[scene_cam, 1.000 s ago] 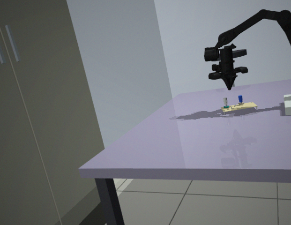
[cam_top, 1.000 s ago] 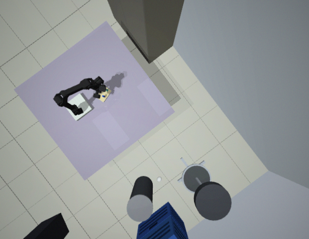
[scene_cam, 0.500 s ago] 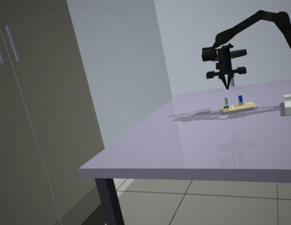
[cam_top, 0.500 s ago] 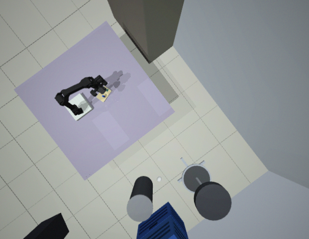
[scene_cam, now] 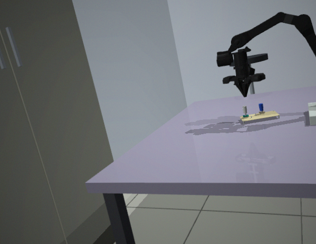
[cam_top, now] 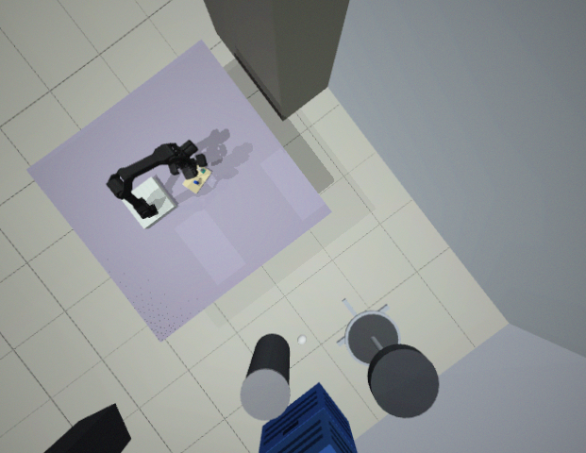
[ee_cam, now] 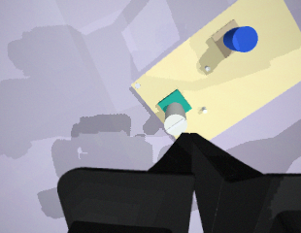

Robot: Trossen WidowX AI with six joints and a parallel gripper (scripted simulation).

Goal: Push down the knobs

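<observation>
The grey knob is 10 mm ahead of my gripper tip, 10 mm to the left of it and 60 mm below it. Also, from my gripper tip: blue knob: 50 mm behind, 50 mm to the right, 70 mm below.
</observation>
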